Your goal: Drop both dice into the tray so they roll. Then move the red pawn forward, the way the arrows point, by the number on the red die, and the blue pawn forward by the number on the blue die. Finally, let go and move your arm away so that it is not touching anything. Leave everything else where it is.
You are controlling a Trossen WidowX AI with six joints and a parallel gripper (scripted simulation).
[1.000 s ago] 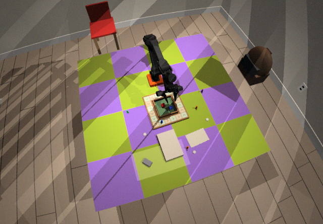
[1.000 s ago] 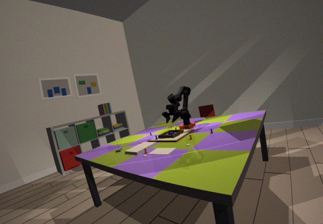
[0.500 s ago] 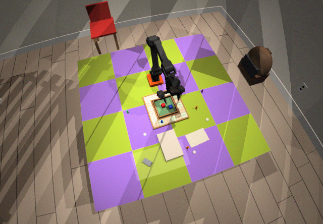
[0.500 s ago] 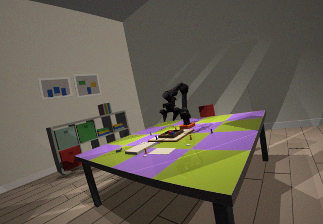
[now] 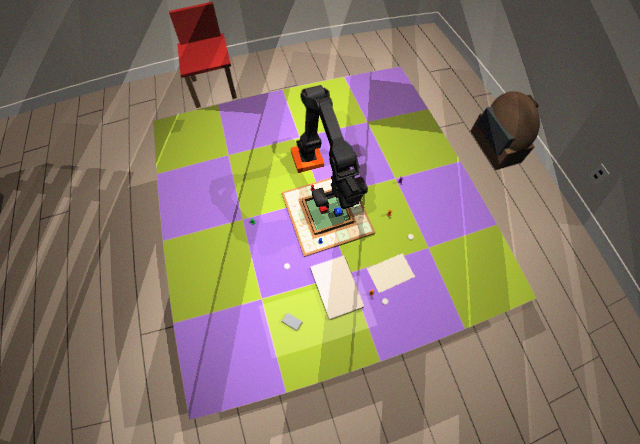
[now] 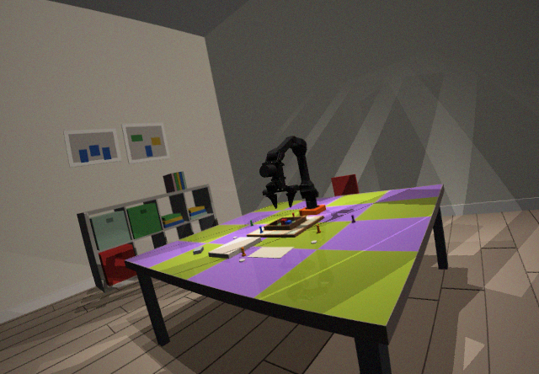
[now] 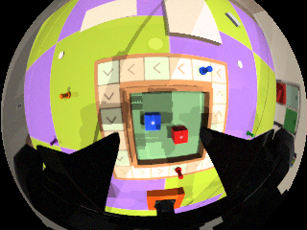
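The red pawn lies 14 cm behind my gripper tip, 8 cm below it and 6 cm to the right of it. From my gripper tip the other things lie so: blue pawn: 9 cm to the right, 9 cm ahead, 8 cm below; cream card: 27 cm ahead, 13 cm to the left, 11 cm below; green tray: 10 cm below, 3 cm to the right, 3 cm behind.
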